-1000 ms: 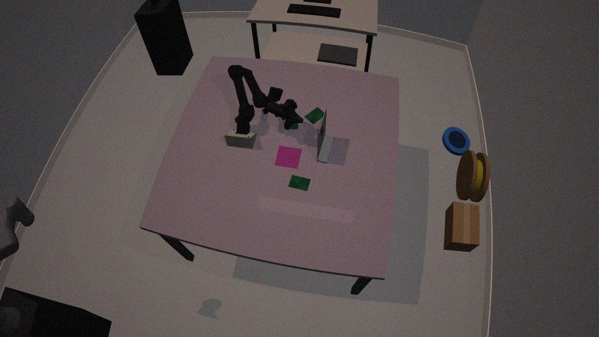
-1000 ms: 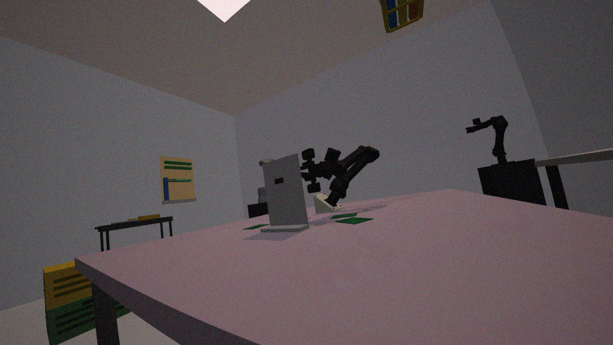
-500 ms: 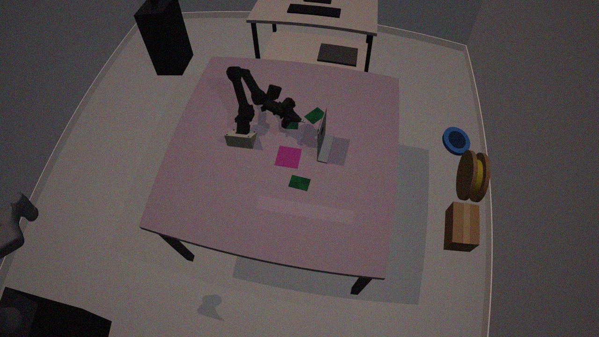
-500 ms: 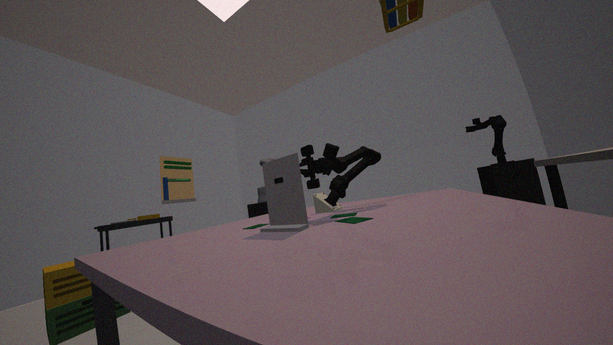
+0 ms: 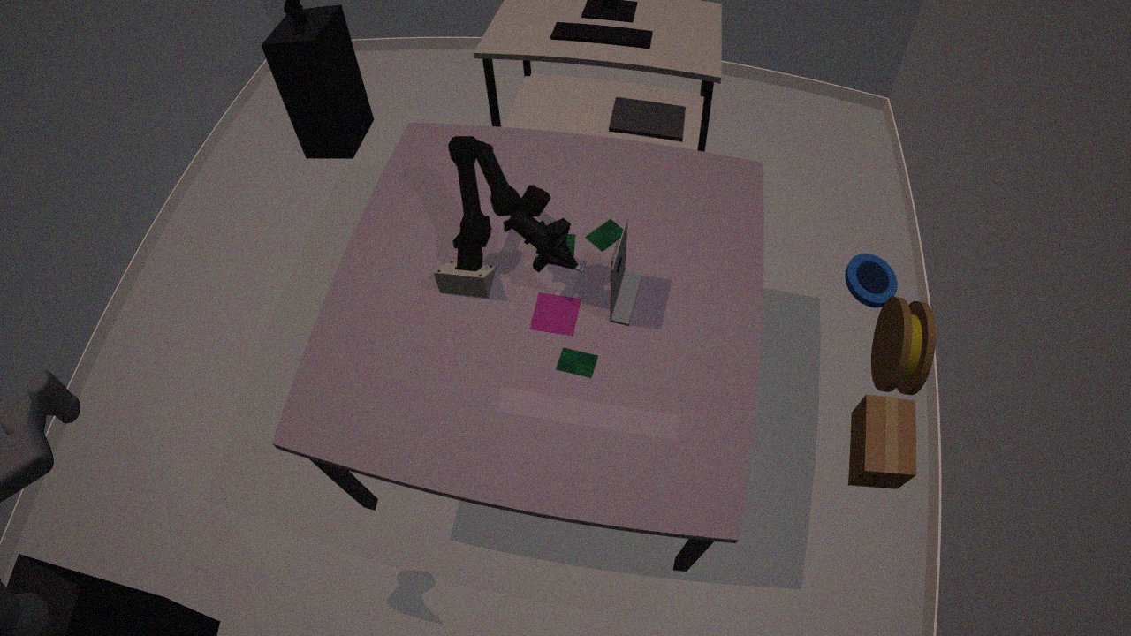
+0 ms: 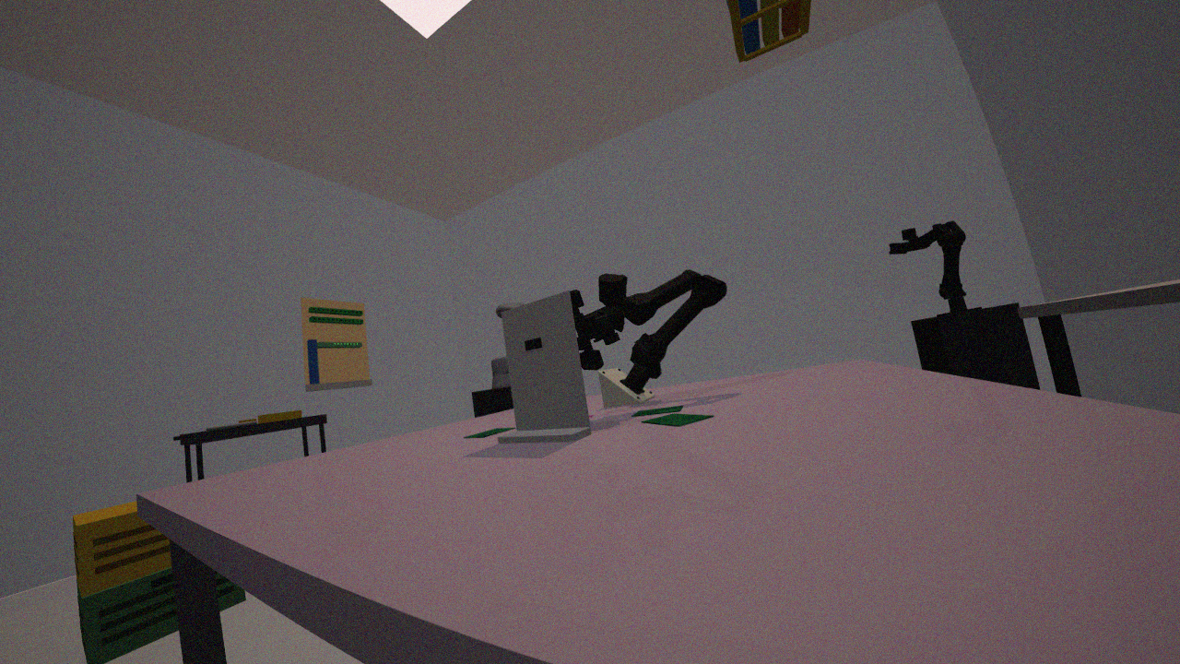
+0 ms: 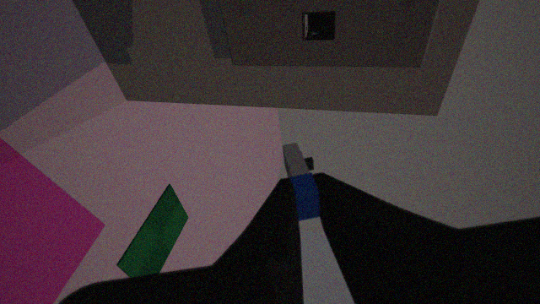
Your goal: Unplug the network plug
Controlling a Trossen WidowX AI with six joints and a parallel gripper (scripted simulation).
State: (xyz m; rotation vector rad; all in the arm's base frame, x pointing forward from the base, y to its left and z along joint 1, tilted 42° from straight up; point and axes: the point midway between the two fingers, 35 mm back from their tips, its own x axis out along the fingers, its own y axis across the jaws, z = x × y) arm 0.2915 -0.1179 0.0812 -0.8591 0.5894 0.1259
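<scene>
The magenta marked square lies 5 cm behind my gripper tip, 4 cm to the right of it and 17 cm below it. Round my gripper tip: panel 11 cm ahead, 3 cm to the left, 6 cm below; network plug 1 cm ahead.
</scene>
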